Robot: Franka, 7 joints.
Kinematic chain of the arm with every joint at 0, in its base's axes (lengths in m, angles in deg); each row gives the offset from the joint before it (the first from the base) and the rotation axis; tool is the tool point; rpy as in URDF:
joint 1: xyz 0 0 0.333 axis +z
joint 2: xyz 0 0 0 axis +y
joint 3: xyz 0 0 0.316 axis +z
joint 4: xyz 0.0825 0 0 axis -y
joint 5: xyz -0.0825 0 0.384 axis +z
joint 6: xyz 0 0 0 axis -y
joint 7: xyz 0.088 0 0 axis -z
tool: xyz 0 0 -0.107 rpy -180 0 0
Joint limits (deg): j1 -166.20..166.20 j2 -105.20..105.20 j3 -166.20..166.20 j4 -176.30..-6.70 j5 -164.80..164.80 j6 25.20..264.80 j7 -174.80..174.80
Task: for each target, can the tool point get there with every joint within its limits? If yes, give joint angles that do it. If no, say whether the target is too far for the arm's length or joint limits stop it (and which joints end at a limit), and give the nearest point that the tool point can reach.
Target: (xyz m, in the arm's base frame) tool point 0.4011 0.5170 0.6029
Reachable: yes | joints -7.90 70.09 111.09 -87.59 -73.65 108.27 -58.98
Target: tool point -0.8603 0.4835 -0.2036
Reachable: no: too far | nearest point -0.6570 0.3693 -0.0768 | short by 0.265 m
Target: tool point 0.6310 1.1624 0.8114
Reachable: no: too far | nearest point 0.3849 0.7090 0.6248 | short by 0.549 m
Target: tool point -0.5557 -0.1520 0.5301
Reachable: yes | joints 75.70 4.75 119.44 -124.37 -10.29 177.67 20.72
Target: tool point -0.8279 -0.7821 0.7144
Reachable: no: too far | nearest point -0.5913 -0.5586 0.6054 | short by 0.343 m
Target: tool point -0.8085 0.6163 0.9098
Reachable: no: too far | nearest point -0.5934 0.4523 0.7564 | short by 0.311 m
